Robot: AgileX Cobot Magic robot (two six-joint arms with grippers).
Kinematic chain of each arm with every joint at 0, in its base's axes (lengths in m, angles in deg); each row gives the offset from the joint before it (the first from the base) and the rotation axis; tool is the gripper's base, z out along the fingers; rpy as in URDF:
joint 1: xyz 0 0 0.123 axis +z
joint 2: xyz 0 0 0 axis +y
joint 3: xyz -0.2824 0 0.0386 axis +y
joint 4: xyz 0.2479 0 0.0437 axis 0.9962 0 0.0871
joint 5: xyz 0 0 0 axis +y
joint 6: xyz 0.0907 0 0.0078 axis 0.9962 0 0.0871
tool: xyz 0 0 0 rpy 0 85 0
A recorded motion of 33 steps. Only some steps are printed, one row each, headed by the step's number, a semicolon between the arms.
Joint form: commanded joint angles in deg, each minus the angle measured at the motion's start. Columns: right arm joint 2, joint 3, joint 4, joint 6, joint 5, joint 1; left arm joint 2, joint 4, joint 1, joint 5, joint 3, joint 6.
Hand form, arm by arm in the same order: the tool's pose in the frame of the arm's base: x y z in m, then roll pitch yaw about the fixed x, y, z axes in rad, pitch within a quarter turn. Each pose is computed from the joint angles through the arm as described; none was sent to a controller.
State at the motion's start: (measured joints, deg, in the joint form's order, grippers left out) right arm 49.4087 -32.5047 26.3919 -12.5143 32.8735 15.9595; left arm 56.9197 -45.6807 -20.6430 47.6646 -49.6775 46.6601
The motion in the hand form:
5: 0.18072 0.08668 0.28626 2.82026 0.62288 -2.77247; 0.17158 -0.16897 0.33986 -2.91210 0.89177 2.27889
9: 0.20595 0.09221 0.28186 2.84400 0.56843 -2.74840; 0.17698 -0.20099 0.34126 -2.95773 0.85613 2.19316
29: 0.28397 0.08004 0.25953 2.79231 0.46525 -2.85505; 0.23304 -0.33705 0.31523 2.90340 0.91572 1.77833
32: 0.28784 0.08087 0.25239 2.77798 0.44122 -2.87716; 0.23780 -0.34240 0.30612 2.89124 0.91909 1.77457
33: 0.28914 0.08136 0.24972 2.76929 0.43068 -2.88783; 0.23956 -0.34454 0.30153 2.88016 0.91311 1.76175
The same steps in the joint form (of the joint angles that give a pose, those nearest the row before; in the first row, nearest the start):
5: 12.41 -11.63 3.30 -13.07 14.27 0.16; 9.88 9.41 -15.24 -5.29 -6.63 -8.97
9: 19.06 -15.76 1.82 -13.20 14.87 0.04; 15.59 15.13 -21.41 -6.19 -11.93 -14.28
29: 36.37 -26.79 5.13 -16.82 16.30 -7.24; 42.96 32.87 -33.44 -21.37 -34.42 -20.71
32: 37.83 -26.79 5.53 -16.11 15.98 -7.24; 44.56 33.01 -33.44 -23.36 -34.42 -20.60
33: 38.38 -26.79 5.83 -15.80 15.94 -7.24; 45.28 33.01 -33.44 -23.89 -34.42 -20.01

